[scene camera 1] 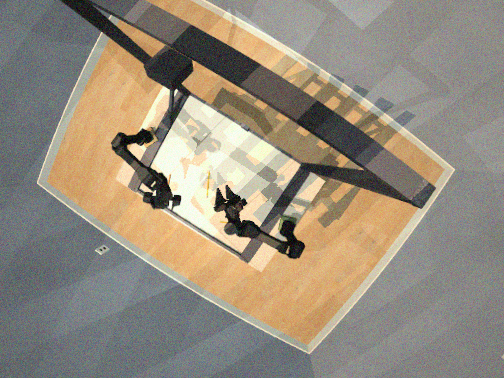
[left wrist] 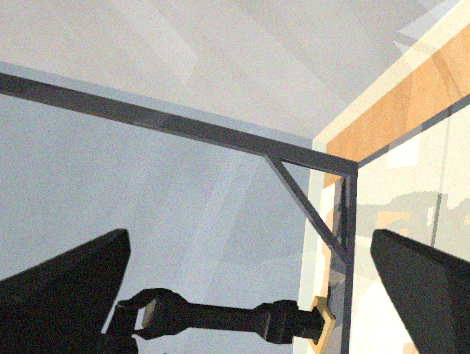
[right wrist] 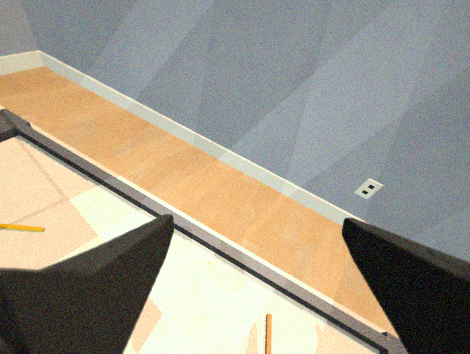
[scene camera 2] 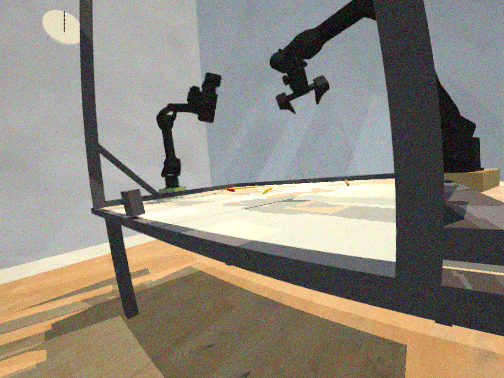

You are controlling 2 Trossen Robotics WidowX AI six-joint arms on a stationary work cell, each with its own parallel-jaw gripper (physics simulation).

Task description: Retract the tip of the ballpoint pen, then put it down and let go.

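Frame: origin at the left arm's base, x left, y back, z up, level; metres.
Where they show: left gripper, fingertip midpoint: [scene camera 1: 222,186] [left wrist: 251,241] [scene camera 2: 209,89]; right gripper, fingertip midpoint: [scene camera 1: 163,210] [right wrist: 257,224] [scene camera 2: 306,108]; left arm's base, link origin: [scene camera 1: 287,225] [scene camera 2: 172,187]; right arm's base, link origin: [scene camera 1: 147,137] [left wrist: 316,325] [scene camera 2: 458,171].
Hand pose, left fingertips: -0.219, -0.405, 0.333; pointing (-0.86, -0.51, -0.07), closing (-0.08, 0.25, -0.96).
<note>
Each offset is from my left fingertips to the centre of the thing, as dx, dy, dz. "spot": to the spot under its first point. Level surfaces: height alone.
Thin sticks lie apart on the table, too small to tell which is the ballpoint pen or how its tip stands. A long yellow one @[+0.066, -0.153, -0.368] [scene camera 1: 208,183] [scene camera 2: 267,190] lies mid-table. An orange one @[+0.144, -0.424, -0.368] [scene camera 1: 169,179] [scene camera 2: 346,183] [right wrist: 268,334] lies by the right arm. Another yellow one @[+0.292, +0.062, -0.368] [scene camera 1: 223,221] [scene camera 2: 245,187] [right wrist: 22,228] is near the left arm, partly hidden in scene camera 1. My left gripper [scene camera 1: 223,189] [scene camera 2: 210,97] [left wrist: 251,241] is open and empty, high above the table. My right gripper [scene camera 1: 161,200] [scene camera 2: 306,107] [right wrist: 257,224] is open and empty, high above the table edge.
A small red piece @[spot: +0.168, +0.040, -0.367] [scene camera 2: 230,190] lies at the left of the sticks in scene camera 2. The table @[dz -0.372] [scene camera 2: 320,240] is ringed by a dark frame [scene camera 2: 417,150] with posts and braces. Shadows and bright patches cross the table top.
</note>
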